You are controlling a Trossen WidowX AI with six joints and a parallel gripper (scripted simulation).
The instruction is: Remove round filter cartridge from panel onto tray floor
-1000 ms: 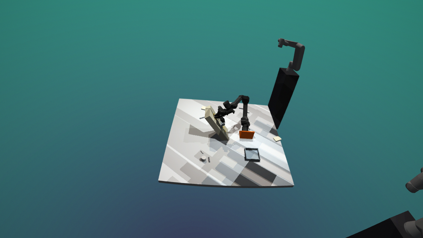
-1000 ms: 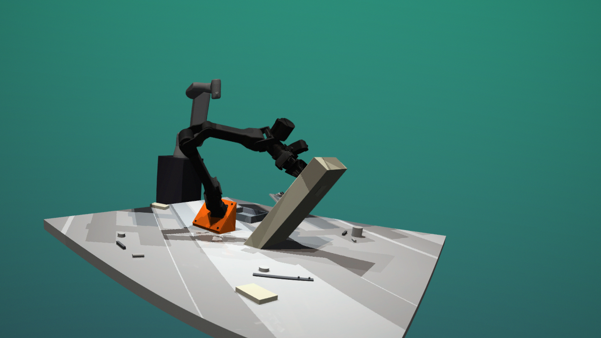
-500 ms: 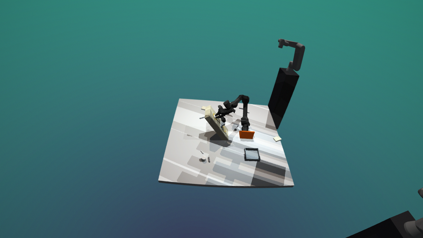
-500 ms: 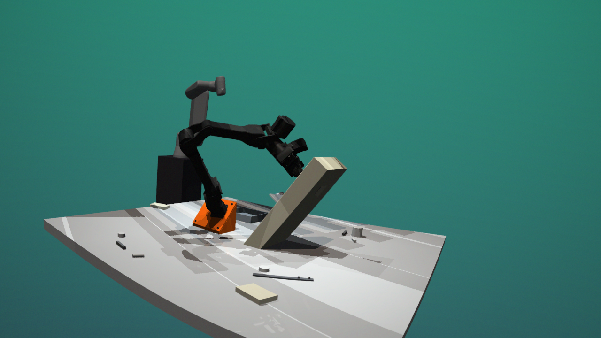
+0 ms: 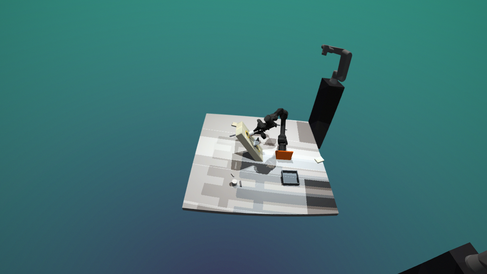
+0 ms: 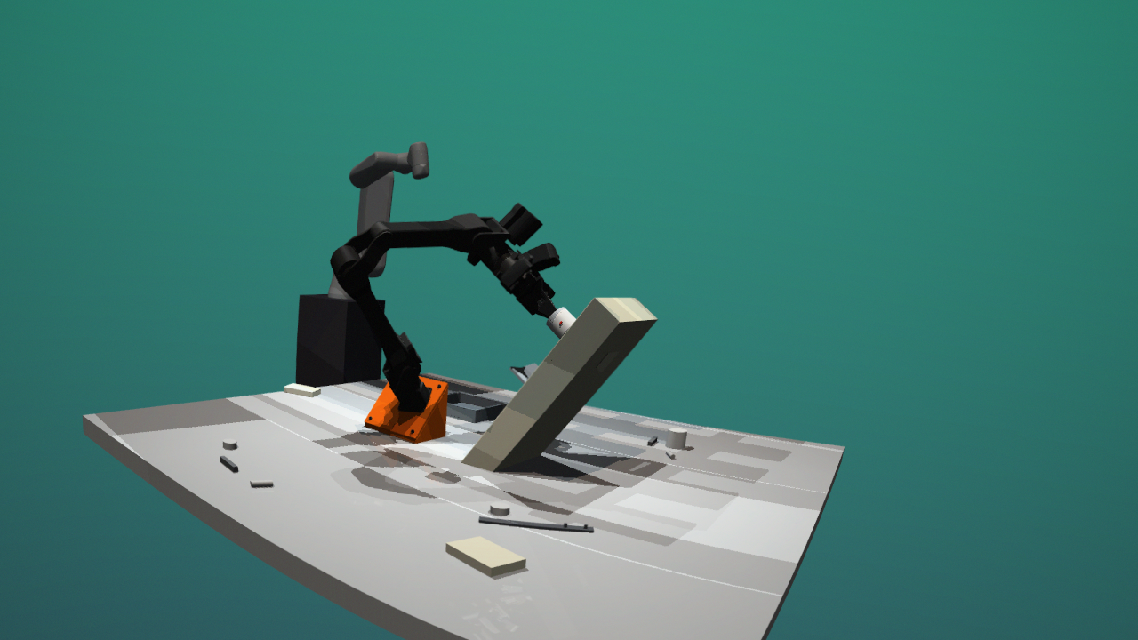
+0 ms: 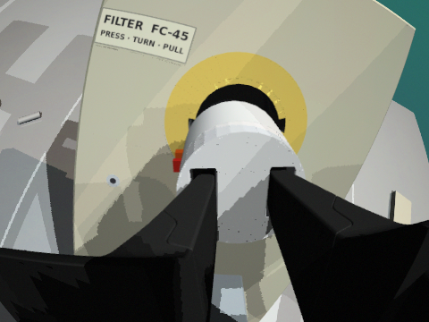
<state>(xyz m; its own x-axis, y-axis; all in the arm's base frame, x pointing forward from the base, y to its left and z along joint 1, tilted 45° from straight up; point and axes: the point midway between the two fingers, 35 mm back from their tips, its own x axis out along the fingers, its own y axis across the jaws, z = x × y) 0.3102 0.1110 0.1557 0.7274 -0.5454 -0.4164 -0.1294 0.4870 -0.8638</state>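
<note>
The beige service panel lies 11 cm below my gripper tip, 2 cm ahead of it and 1 cm to the right of it. Round my gripper tip: dark tray 33 cm behind, 32 cm to the left, 27 cm below; grey round filter cartridge 1 cm below, 1 cm ahead.
</note>
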